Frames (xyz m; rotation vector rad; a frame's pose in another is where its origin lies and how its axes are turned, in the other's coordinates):
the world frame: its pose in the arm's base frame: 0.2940 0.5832 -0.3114 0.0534 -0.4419 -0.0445
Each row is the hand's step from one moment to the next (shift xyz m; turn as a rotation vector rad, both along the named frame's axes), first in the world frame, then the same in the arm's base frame.
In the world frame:
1: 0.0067 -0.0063 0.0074 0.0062 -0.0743 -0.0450
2: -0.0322 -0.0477 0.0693 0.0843 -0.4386 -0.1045
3: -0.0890 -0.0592 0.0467 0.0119 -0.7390 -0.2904
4: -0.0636 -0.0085 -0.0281 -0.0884 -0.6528 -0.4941
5: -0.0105 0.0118 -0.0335 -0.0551 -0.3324 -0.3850
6: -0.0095 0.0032 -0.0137 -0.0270 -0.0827 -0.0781
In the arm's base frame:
1: 0.0027 -0.0070 0.0091 0.0225 -0.0726 -0.0425
2: -0.0603 -0.0487 0.0459 0.1071 -0.4378 -0.0853
3: -0.1022 -0.0562 0.0006 0.1120 -0.7257 -0.3023
4: -0.0457 -0.0038 -0.0530 0.1114 -0.6257 -0.5237
5: 0.0052 0.0138 -0.0340 0.1048 -0.3124 -0.3914
6: -0.0026 0.0043 -0.0162 0.0065 -0.0778 -0.0871

